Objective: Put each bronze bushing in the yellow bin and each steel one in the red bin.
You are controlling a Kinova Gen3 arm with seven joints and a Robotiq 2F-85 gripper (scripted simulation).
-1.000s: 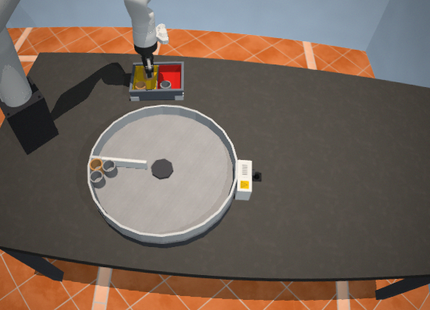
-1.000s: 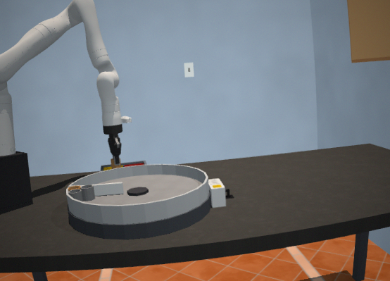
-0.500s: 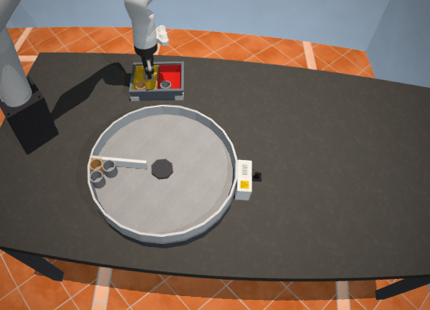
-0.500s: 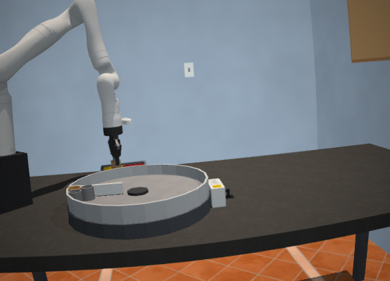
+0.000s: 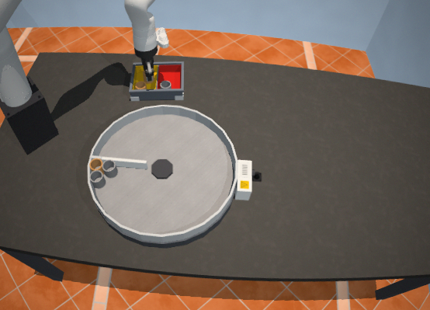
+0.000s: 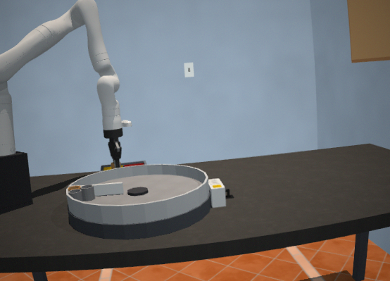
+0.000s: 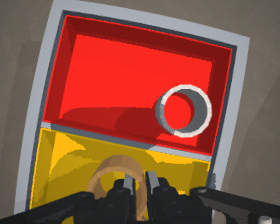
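Right now my hand is 20 mm short of the yellow bin, 20 mm to the right of it and 40 mm above it. Round my hand: turntable: 120 mm ahead, 350 mm to the right, 20 mm below.
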